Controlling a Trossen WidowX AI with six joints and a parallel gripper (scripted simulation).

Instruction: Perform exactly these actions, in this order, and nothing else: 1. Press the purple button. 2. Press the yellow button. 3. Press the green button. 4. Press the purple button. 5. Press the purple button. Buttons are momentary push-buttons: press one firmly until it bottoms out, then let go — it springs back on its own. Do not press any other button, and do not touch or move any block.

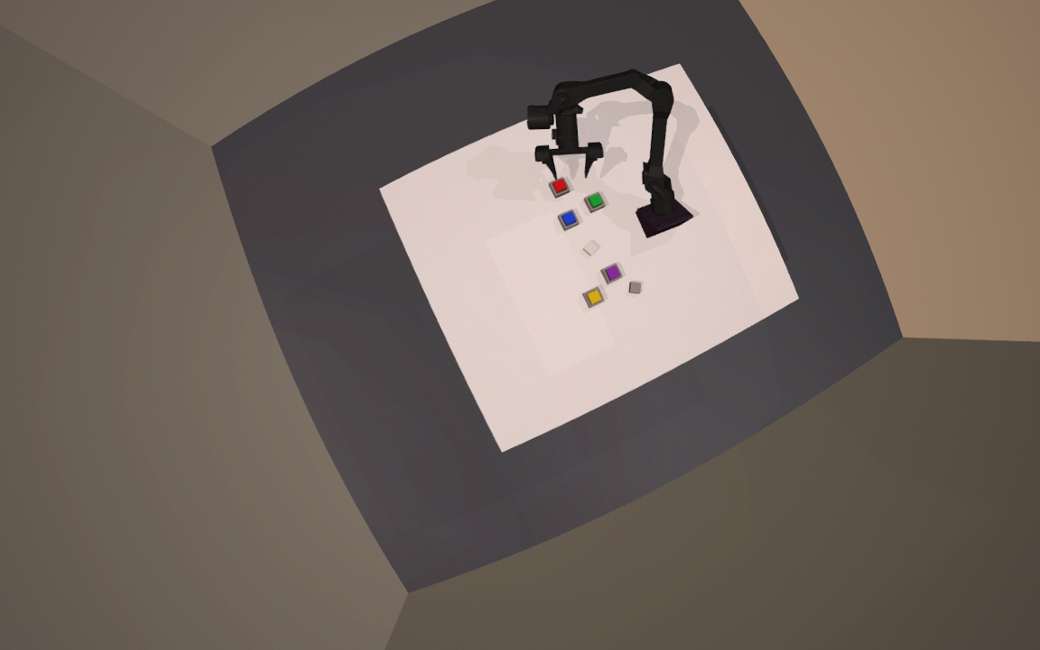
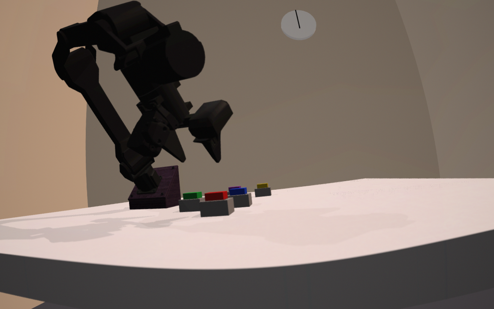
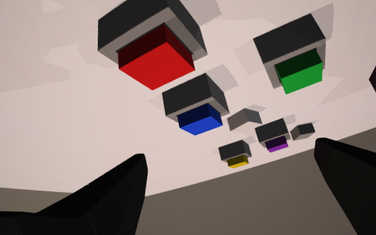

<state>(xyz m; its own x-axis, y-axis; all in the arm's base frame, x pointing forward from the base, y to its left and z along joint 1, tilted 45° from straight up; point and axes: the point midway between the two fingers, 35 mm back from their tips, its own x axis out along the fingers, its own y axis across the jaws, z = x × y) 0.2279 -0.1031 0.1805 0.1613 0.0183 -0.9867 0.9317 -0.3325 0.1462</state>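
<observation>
My gripper tip is 29 cm to the right of the purple button, 6 cm above it and 1 cm past it. The rest, counted from my gripper tip: blue button (10 cm to the left, 6 cm below, 4 cm ahead); then red button (6 cm below, 3 cm ahead, 1 cm to the right); then green button (7 cm to the left, 6 cm below, 6 cm behind).
</observation>
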